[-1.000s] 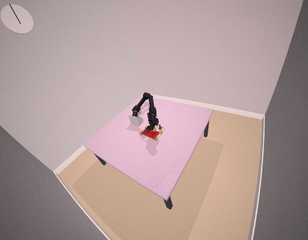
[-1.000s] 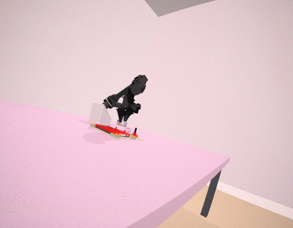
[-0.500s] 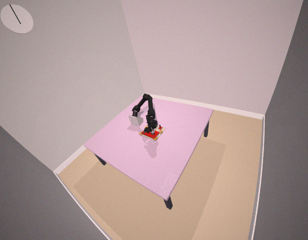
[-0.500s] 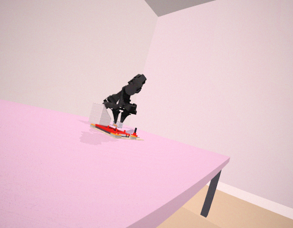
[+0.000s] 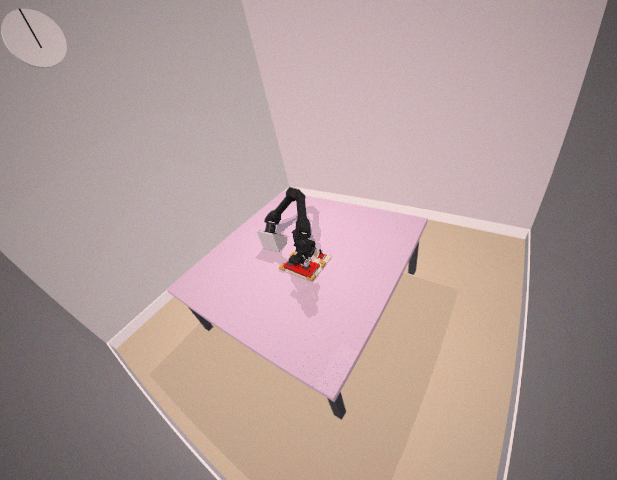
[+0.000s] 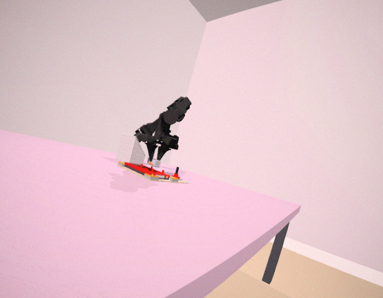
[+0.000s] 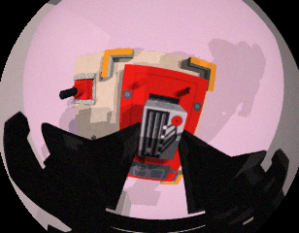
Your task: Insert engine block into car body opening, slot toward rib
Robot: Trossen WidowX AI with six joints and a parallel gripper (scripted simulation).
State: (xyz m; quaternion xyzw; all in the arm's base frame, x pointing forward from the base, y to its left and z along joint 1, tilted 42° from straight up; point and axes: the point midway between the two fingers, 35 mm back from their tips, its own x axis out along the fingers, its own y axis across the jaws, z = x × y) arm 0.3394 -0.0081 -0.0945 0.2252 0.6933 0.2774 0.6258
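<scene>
My gripper tip is 10 mm above the engine block.
</scene>
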